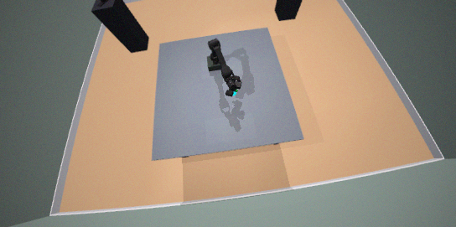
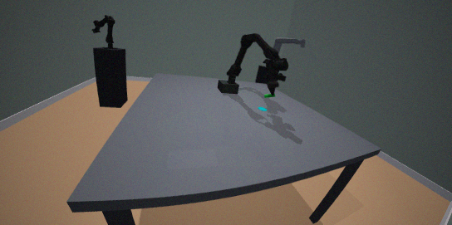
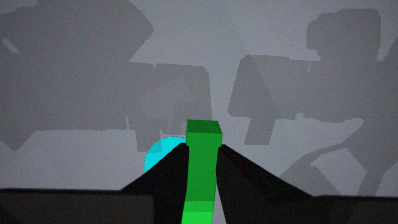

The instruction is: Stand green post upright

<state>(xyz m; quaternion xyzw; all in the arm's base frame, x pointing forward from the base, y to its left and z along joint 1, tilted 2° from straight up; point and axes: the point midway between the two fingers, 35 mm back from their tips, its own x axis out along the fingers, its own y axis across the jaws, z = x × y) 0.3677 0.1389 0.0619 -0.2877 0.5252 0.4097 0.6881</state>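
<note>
The cyan circle is 40 mm behind my gripper tip, 20 mm to the right of it and 110 mm below it. The rest, counted from my gripper tip: green post 10 mm behind, 20 mm to the right, 10 mm below.
</note>
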